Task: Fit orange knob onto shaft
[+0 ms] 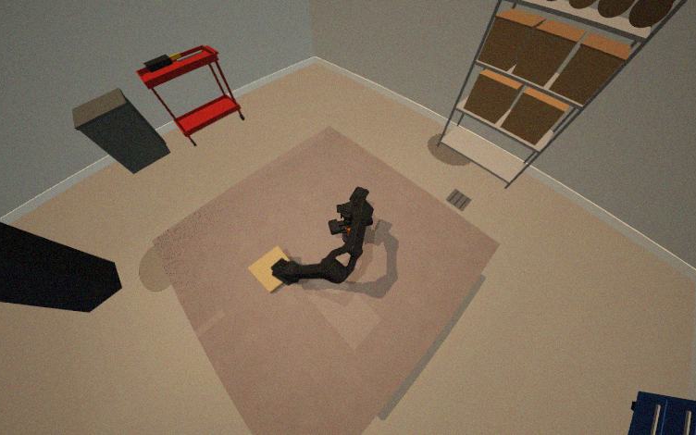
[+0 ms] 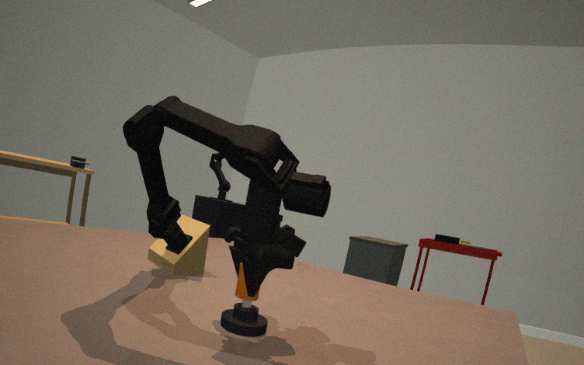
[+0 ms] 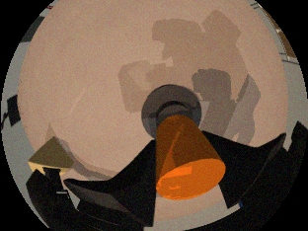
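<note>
Now: gripper tip 3 cm below the orange knob. Also, from my gripper tip: round black pedestal 4 cm below.
</note>
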